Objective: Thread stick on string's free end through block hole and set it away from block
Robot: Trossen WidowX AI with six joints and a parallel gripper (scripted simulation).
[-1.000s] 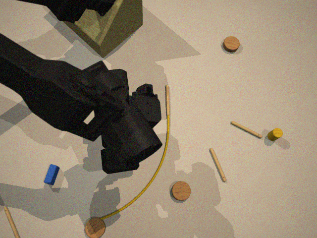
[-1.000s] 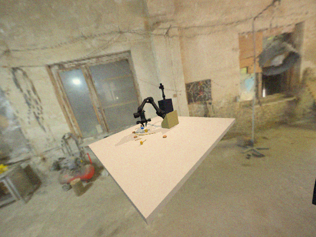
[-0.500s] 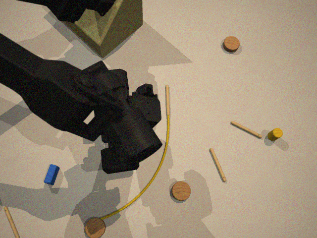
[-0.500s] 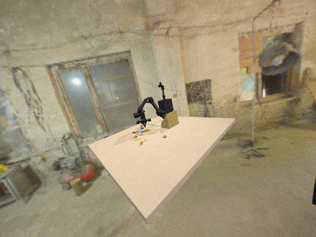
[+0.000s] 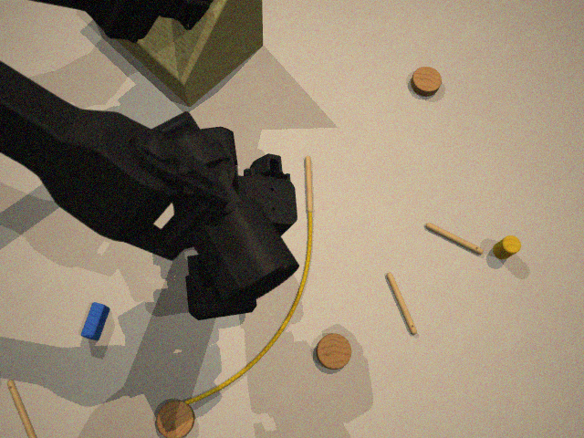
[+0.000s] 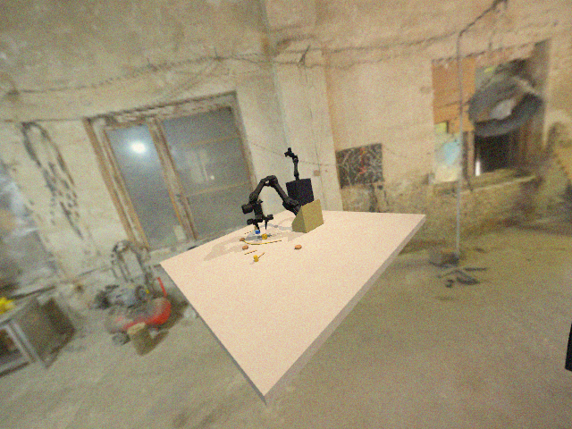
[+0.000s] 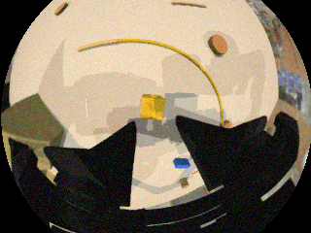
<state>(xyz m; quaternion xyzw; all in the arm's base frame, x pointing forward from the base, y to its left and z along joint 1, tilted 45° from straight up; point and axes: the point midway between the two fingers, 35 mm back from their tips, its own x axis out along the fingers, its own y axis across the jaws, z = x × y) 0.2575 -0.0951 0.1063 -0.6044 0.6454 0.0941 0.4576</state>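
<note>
The yellow block is 40 mm below my gripper tip. The rest, counted from my gripper tip: blue block: 20 mm behind, 160 mm to the right, 50 mm below; then thin wooden stick: 130 mm to the left, 60 mm below; then round wooden button: 120 mm ahead, 150 mm to the right, 50 mm below.
</note>
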